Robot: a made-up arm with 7 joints.
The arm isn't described. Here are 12 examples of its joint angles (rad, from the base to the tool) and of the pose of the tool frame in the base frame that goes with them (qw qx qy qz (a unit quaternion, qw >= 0); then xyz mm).
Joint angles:
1: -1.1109 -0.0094 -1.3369 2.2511 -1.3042 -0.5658 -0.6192
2: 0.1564 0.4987 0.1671 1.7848 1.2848 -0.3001 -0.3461
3: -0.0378 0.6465 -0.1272 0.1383 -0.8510 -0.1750 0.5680
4: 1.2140 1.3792 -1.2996 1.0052 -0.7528 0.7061 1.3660
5: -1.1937 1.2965 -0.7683 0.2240 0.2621 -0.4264 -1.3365
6: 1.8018 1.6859 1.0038 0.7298 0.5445 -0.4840 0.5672
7: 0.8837 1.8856 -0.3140 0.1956 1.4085 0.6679 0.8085
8: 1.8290 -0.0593 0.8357 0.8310 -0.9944 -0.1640 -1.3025
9: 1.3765 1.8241 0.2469 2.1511 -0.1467 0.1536 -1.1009
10: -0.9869 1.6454 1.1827 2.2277 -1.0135 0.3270 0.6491
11: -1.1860 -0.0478 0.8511 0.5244 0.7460 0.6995 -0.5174
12: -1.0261 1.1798 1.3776 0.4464 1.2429 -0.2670 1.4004
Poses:
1: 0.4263 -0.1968 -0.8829 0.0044 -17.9 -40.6 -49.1
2: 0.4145 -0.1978 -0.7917 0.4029 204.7 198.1 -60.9
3: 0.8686 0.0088 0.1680 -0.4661 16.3 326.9 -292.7
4: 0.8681 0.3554 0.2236 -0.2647 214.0 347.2 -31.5
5: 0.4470 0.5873 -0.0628 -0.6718 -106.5 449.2 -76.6
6: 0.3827 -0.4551 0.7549 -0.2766 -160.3 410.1 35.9
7: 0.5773 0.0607 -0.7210 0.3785 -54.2 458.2 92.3
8: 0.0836 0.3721 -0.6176 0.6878 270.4 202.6 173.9
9: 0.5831 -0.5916 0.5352 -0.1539 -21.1 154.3 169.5
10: 0.1945 0.7050 -0.2228 -0.6445 157.7 142.8 32.3
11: 0.5300 0.3116 0.5631 0.5522 -291.6 170.1 -189.3
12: 0.6774 0.1080 -0.7264 -0.0428 -37.0 462.6 -41.8
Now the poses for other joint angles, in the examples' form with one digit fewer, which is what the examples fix.
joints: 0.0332 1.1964 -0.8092 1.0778 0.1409 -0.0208 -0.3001
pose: 0.747 0.382 -0.310 -0.447 129 306 -209
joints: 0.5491 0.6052 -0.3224 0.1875 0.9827 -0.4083 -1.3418
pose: 0.449 0.619 -0.259 0.590 189 307 -241
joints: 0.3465 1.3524 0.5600 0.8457 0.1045 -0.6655 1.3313
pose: 0.604 0.290 -0.506 -0.543 115 419 55
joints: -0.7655 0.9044 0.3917 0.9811 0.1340 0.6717 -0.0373
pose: 0.891 0.443 0.095 -0.020 27 367 -194
